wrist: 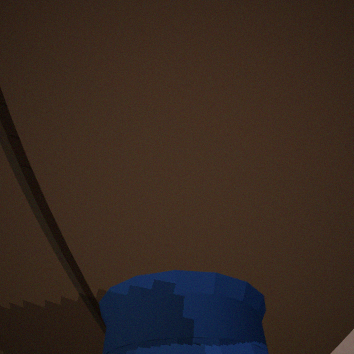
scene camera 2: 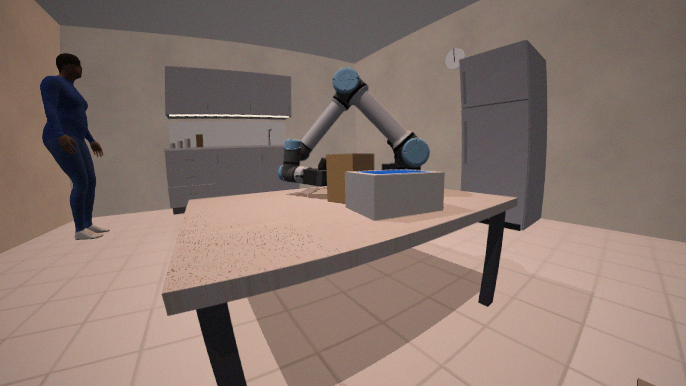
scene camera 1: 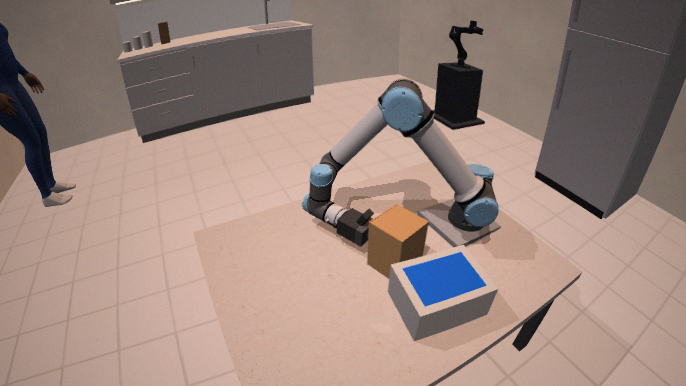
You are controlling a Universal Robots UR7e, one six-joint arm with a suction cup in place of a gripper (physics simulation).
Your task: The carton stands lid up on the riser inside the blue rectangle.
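Places are measured from the arm's base along level axes (x right, y ahead, z up), in centimetres.
Pixels of known places: hand, its tool point: [wrist: 163, 277].
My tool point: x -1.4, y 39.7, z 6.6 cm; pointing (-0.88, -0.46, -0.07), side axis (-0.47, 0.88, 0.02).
Observation:
Ahead of a thing's pixels: the offset from my tool point to its middle. "spot": to the spot under its first point. Level surfaces: height alone.
A brown carton {dx -4.7, dy -3.1, dz +0.8 cm} [scene camera 1: 396, 237] [scene camera 2: 335, 177] stands on the table {dz -8.2 cm} [scene camera 1: 287, 297] [scene camera 2: 268, 235], just behind the grey riser {dx -25.9, dy -6.0, dz -2.2 cm} [scene camera 1: 450, 312] [scene camera 2: 393, 194]. The riser's top bears the blue rectangle {dx -25.9, dy -6.0, dz +3.8 cm} [scene camera 1: 443, 278] [scene camera 2: 388, 171], which is bare. My suction cup [scene camera 1: 367, 233] [scene camera 2: 322, 176] [wrist: 182, 309] reaches in level from the left and presses on the carton's left side face. In the wrist view that face {spot: dx +0.8, dy +1.1, dz +4.5 cm} [wrist: 193, 123] fills the frame, with a dark seam {spot: dx +1.5, dy -1.1, dz +3.3 cm} [wrist: 35, 211] running down its left. The contact itself is hidden in the scene views.
The arm's base [scene camera 1: 472, 210] stands on a plate behind the carton. A person in blue [scene camera 1: 24, 119] [scene camera 2: 71, 144] stands on the floor far left. A fridge [scene camera 1: 609, 105] [scene camera 2: 501, 134], a counter [scene camera 1: 215, 81] and a black pedestal [scene camera 1: 458, 93] line the room.

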